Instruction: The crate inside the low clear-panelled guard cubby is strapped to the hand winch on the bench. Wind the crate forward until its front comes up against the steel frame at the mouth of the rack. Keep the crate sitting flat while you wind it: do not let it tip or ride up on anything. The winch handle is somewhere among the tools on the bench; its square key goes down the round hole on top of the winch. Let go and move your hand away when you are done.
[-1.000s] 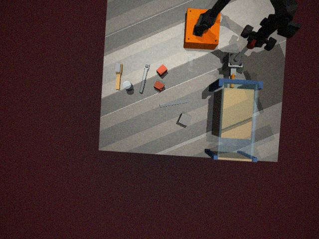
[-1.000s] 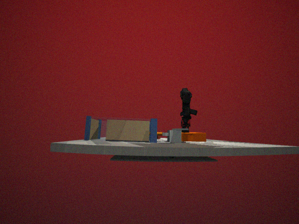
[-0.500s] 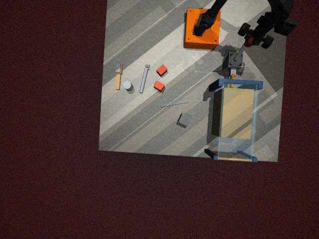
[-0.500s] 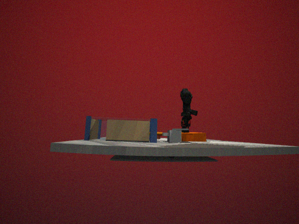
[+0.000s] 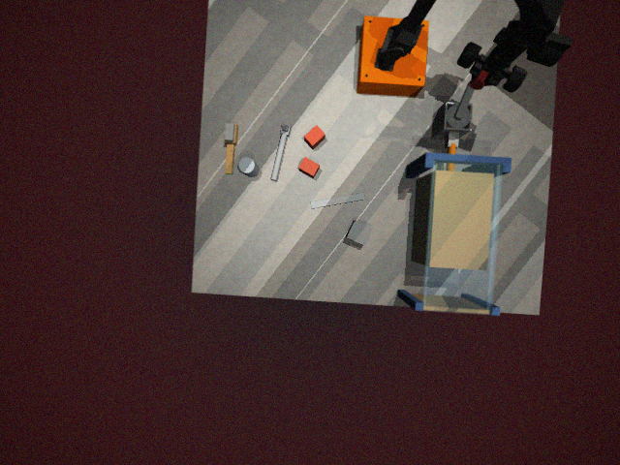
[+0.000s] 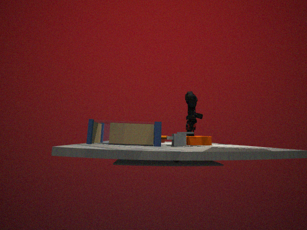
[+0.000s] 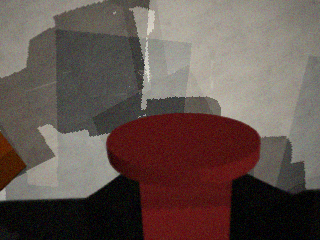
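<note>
Right now the grey crank handle is 4 cm ahead of my gripper tip, 1 cm to the right of it and 1 cm below it. The rest, counted from my gripper tip: winch (8 cm below, 8 cm ahead, 3 cm to the right); then red knob (2 cm above); then blue frame (26 cm ahead, 1 cm to the left, 1 cm below).
</note>
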